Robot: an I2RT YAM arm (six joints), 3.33 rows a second.
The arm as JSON. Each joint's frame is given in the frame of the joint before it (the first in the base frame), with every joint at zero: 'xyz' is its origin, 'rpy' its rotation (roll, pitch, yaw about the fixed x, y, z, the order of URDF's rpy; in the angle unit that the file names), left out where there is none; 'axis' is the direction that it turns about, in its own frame. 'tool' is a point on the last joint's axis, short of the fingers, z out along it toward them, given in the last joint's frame.
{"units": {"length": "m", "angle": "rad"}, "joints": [
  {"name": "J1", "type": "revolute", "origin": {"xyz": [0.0, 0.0, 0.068]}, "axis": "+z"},
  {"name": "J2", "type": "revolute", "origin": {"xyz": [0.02, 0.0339, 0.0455]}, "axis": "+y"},
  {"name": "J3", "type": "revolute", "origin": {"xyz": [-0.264, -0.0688, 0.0]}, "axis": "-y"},
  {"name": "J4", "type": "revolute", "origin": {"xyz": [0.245, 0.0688, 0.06]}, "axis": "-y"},
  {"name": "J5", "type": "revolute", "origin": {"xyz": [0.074, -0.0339, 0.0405]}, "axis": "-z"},
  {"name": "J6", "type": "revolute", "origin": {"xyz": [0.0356, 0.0, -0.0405]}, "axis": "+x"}
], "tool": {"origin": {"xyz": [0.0, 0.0, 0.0], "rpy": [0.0, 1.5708, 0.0]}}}
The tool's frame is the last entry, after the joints.
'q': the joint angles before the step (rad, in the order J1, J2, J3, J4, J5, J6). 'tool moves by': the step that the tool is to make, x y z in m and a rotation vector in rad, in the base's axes. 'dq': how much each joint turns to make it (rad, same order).
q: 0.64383, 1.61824, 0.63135, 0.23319, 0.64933, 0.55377
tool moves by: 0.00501, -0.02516, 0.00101, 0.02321, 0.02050, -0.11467
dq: -0.08160, -0.03339, -0.01469, -0.05674, 0.00224, 0.05667
